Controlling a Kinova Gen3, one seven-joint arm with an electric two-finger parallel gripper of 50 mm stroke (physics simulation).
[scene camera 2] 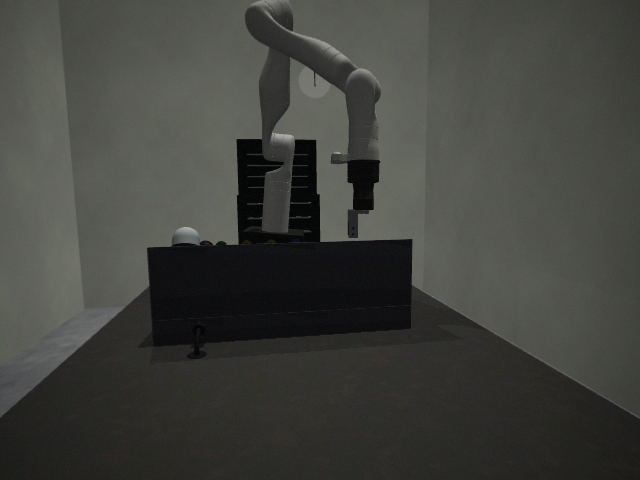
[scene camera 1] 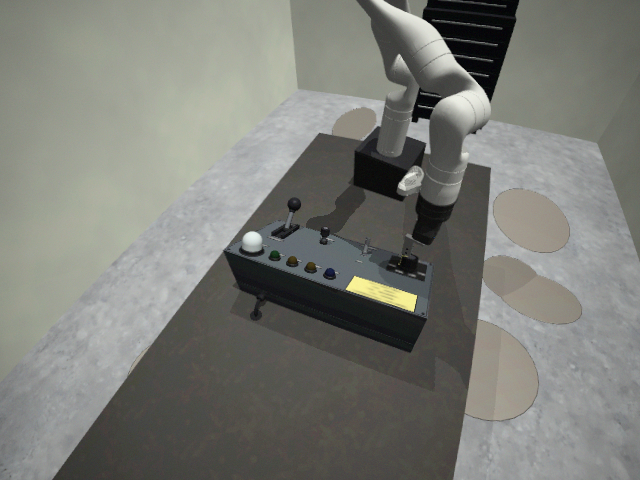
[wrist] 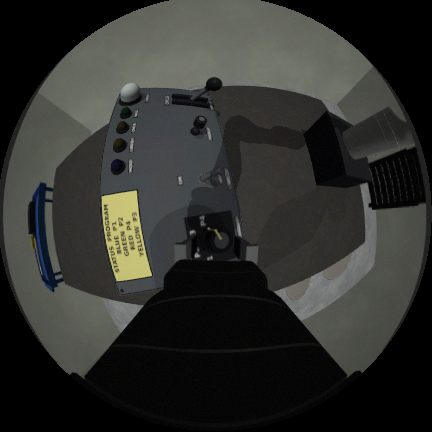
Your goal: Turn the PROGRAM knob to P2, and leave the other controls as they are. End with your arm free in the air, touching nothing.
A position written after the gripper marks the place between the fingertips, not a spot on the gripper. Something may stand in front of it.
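Gripper (scene camera 2: pixel 352 236), also in scene camera 1 (scene camera 1: pixel 410 246), wrist view (wrist: pixel 215 243). Control console (scene camera 2: pixel 199 294), also in scene camera 1 (scene camera 1: pixel 334 281), wrist view (wrist: pixel 151 194).
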